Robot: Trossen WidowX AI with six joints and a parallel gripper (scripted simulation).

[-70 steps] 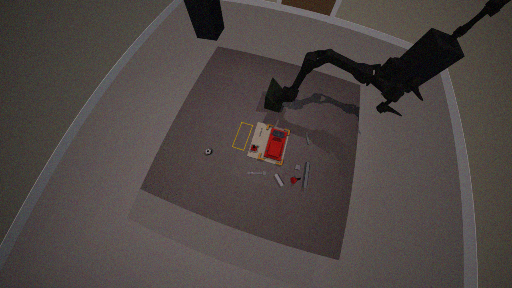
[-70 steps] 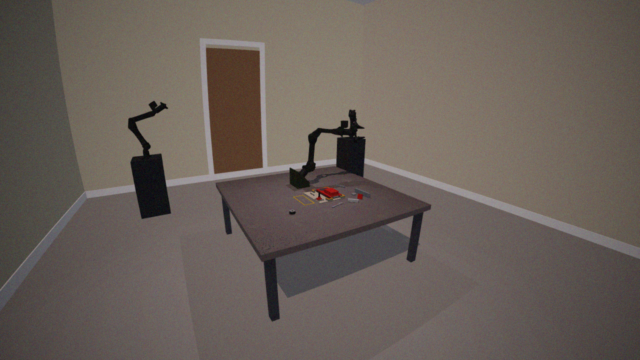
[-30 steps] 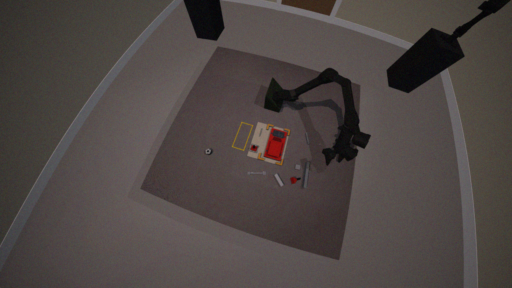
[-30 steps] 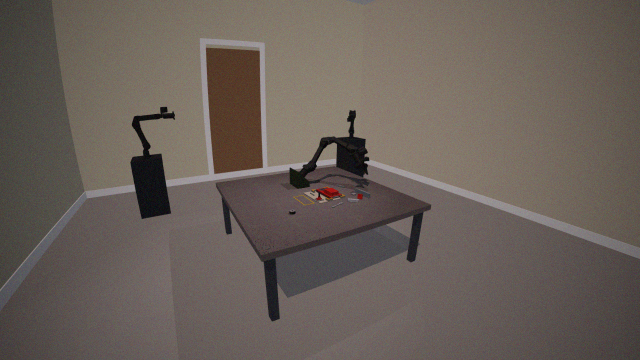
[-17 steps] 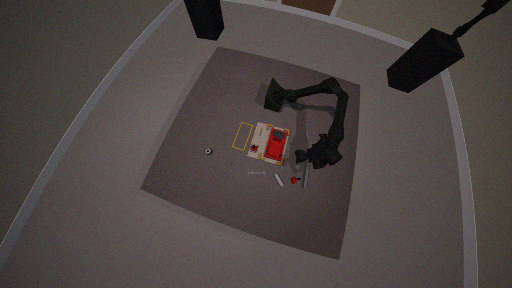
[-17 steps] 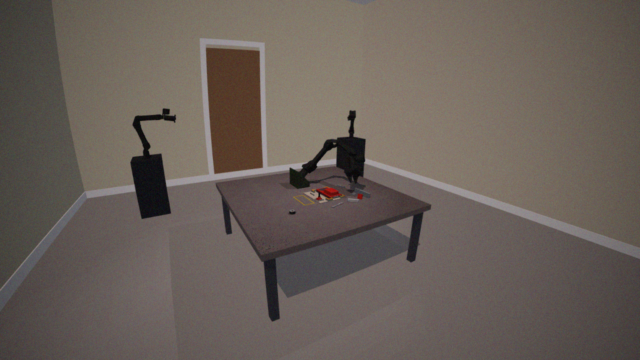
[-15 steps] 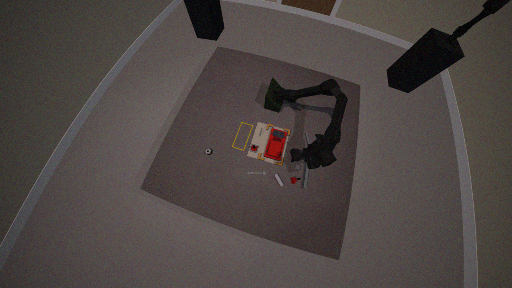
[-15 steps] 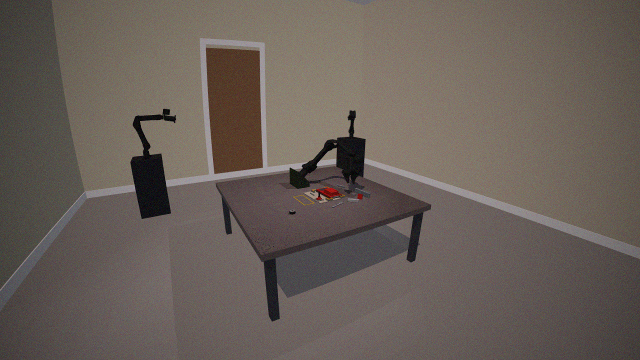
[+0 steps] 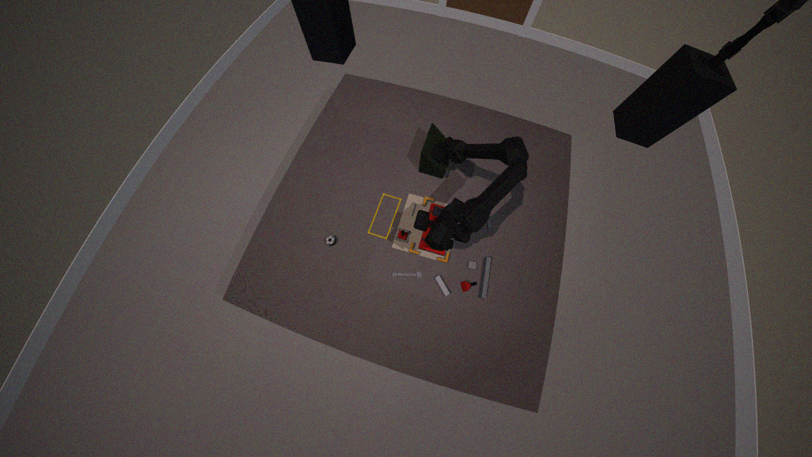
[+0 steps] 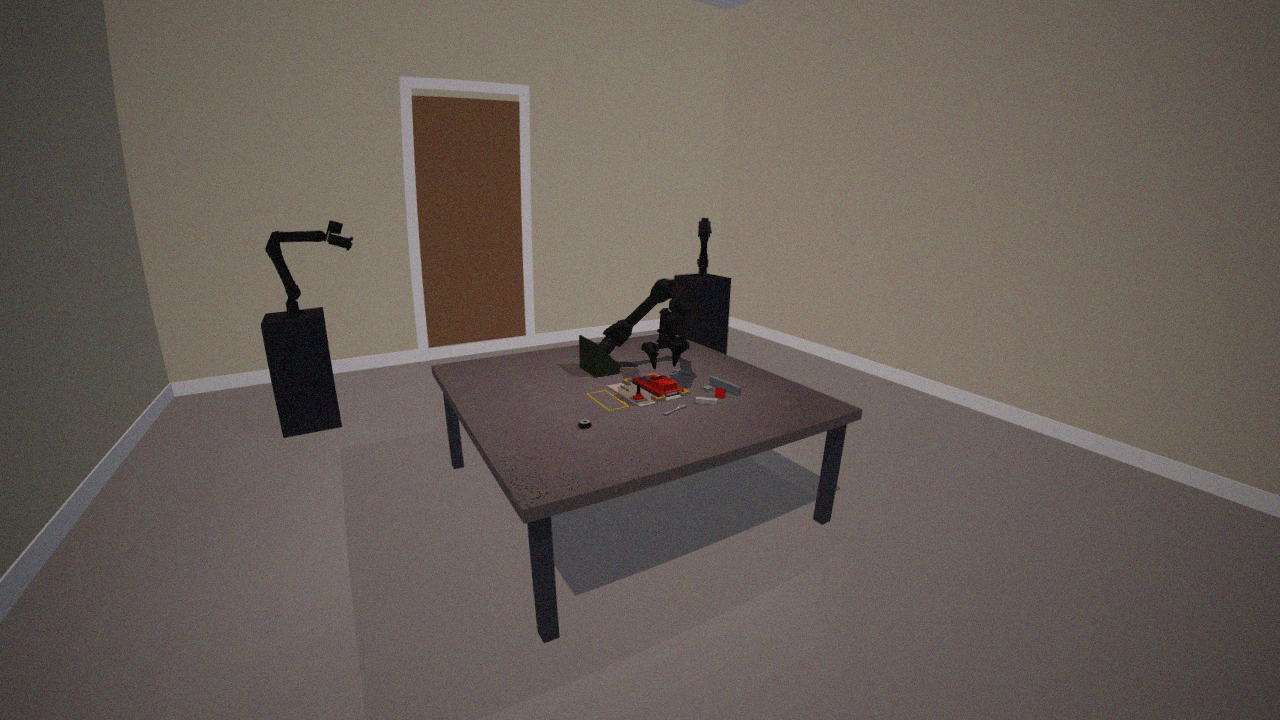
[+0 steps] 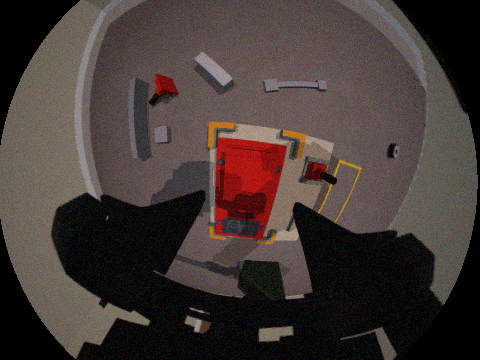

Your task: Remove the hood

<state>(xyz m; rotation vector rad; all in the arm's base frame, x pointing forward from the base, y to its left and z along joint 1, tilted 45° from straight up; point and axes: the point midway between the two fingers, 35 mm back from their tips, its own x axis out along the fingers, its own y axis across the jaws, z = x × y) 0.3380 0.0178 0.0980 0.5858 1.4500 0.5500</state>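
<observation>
My gripper tip is now 10 mm past the hood and 60 mm above it. The rest, counted from my gripper tip: white wheel 120 mm ahead, 410 mm to the right, 90 mm below.
</observation>
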